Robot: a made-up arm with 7 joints.
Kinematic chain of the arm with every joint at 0, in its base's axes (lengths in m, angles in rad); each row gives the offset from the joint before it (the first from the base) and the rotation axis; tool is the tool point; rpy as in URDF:
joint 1: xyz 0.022 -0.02 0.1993 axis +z
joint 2: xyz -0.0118 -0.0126 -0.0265 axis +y
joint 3: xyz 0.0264 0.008 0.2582 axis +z
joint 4: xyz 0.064 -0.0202 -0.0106 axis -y
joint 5: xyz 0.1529 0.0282 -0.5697 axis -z
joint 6: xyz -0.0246 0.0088 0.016 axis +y
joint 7: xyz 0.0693 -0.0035 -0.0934 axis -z
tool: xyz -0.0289 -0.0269 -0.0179 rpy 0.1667 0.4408 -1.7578
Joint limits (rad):
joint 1: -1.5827..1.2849
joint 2: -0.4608..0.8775
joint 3: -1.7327..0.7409
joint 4: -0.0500..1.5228
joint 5: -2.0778..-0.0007
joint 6: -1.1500..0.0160
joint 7: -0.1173..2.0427
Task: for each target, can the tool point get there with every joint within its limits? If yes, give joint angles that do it. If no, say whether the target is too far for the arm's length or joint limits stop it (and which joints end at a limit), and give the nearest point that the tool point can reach.
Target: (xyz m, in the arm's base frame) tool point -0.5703 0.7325 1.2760
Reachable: no: too far | nearest point -0.3198 0.4317 0.8098 | short by 0.609 m
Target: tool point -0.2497 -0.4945 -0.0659
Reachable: yes | joints -0.6059 0.0404 -1.5393 0.5533 -1.0428 -0.0780 0.8554
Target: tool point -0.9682 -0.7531 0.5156
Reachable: no: too far | nearest point -0.6319 -0.5108 0.4040 | short by 0.429 m
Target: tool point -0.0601 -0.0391 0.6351
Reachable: no: joint limits stop it (at a limit: joint 1, joint 2, joint 4, joint 6, joint 7) | nearest point -0.2059 -0.3806 0.8009 | short by 0.407 m
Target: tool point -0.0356 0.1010 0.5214
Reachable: no: joint limits stop it (at a limit: joint 1, joint 2, joint 4, joint 5, joint 6, joint 7) | nearest point -0.0872 0.4239 0.6957 | short by 0.371 m
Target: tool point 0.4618 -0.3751 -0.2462
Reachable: yes | joints -0.7588 0.6722 -0.0548 0.9831 -0.9296 -0.4255 1.8530
